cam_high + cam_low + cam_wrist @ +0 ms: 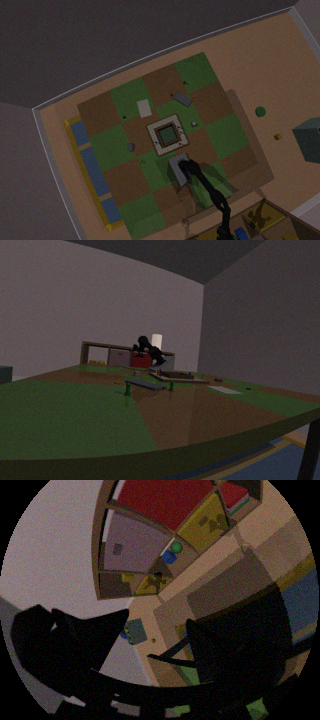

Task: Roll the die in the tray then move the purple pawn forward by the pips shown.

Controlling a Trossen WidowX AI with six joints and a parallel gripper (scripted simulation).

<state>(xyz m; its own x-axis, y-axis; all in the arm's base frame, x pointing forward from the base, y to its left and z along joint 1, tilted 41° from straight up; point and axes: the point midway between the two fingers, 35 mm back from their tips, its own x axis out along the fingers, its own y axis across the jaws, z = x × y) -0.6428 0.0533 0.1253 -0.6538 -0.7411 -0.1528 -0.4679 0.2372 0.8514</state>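
Now: gripper tip 90 cm short of the white die, 22 cm to the left of it and 13 cm above it. Round my gripper tip: green tray (94 cm ahead, 2 cm to the left, 13 cm below); then blue pawn (93 cm ahead, 14 cm to the left, 11 cm below); then purple pawn (95 cm ahead, 9 cm to the right, 11 cm below).
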